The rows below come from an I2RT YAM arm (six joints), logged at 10 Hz.
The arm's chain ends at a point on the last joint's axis. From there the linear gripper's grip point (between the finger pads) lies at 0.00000 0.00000 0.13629 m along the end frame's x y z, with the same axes.
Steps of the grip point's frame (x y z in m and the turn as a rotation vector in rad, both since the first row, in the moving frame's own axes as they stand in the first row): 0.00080, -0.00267, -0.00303, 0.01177, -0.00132, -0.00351; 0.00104, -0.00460, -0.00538, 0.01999, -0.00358, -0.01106; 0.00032, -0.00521, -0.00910, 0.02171, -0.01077, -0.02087; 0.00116, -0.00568, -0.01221, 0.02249, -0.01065, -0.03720; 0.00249, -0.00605, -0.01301, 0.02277, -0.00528, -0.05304; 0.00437, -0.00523, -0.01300, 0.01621, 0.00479, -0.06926; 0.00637, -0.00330, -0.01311, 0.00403, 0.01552, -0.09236
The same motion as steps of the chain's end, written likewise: 0.00098, -0.00107, -0.00302, 0.01177, -0.00132, -0.00351; 0.00154, -0.00188, -0.00535, 0.01999, -0.00358, -0.01106; 0.00182, -0.00227, -0.00906, 0.02171, -0.01077, -0.02087; 0.00267, -0.00264, -0.01217, 0.02249, -0.01065, -0.03720; 0.00329, -0.00297, -0.01297, 0.02277, -0.00528, -0.05304; 0.00379, -0.00300, -0.01298, 0.01621, 0.00479, -0.06926; 0.00428, -0.00265, -0.01309, 0.00403, 0.01552, -0.09236
